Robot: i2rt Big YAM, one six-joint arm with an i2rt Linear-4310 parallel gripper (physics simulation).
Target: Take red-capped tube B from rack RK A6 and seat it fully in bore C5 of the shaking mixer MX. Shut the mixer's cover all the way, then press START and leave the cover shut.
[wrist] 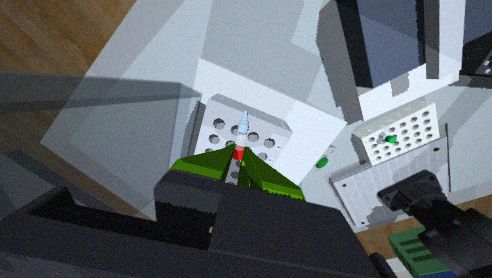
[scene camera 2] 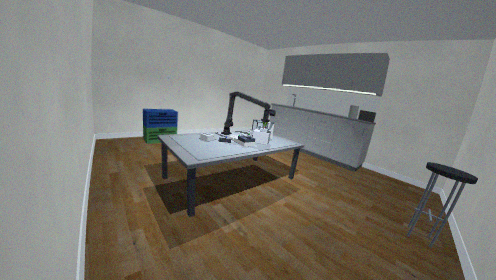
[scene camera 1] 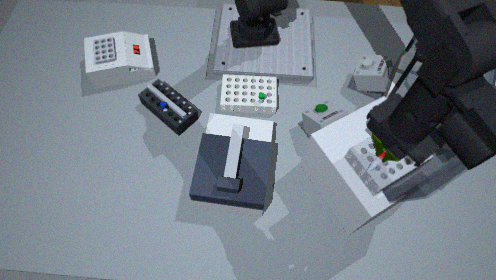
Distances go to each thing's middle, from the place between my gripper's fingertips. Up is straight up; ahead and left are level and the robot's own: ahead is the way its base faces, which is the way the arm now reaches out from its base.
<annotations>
Right now my hand is 50 mm to the right of the clear cover (scene camera 1: 426, 180), 50 mm below it and 50 mm short of it.
</annotations>
